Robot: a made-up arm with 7 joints.
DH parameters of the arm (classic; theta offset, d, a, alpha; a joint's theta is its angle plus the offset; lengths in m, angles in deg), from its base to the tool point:
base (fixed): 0 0.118 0 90
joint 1: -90 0.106 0.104 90
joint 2: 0 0.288 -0.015 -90
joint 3: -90 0.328 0.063 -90
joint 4: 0 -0.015 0.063 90
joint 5: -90 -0.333 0.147 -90
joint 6: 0 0.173 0.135 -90
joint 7: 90 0.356 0.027 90
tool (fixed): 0 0.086 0 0
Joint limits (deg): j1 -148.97..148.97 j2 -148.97..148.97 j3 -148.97..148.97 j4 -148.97..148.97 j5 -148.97..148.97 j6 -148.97..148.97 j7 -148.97..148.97
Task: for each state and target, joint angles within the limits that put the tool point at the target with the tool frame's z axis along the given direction. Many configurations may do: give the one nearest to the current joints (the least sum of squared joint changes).
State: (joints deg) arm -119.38 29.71 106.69 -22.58 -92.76 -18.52 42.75
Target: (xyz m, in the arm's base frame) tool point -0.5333 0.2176 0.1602 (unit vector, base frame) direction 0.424 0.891 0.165
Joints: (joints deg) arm -77.90 4.78 125.81 -38.85 -97.22 21.93 7.58
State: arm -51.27 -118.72 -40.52 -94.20 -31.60 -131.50 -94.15
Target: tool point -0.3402 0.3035 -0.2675 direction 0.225 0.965 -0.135
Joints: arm -42.83 -148.97 -52.45 -111.45 -7.05 -133.84 -69.34
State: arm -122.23 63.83 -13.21 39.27 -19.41 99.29 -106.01
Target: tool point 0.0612 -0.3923 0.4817 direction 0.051 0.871 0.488
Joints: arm -144.17 65.85 -51.06 86.05 -2.63 100.09 -131.96
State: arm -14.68 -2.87 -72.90 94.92 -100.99 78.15 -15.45
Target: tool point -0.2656 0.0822 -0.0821 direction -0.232 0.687 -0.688
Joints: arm -35.84 -13.18 -82.86 70.32 -86.24 100.82 -7.03
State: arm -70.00 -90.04 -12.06 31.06 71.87 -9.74 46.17
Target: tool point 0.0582 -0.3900 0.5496 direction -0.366 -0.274 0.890
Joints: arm -57.86 -117.11 25.64 48.08 68.52 -24.51 15.01
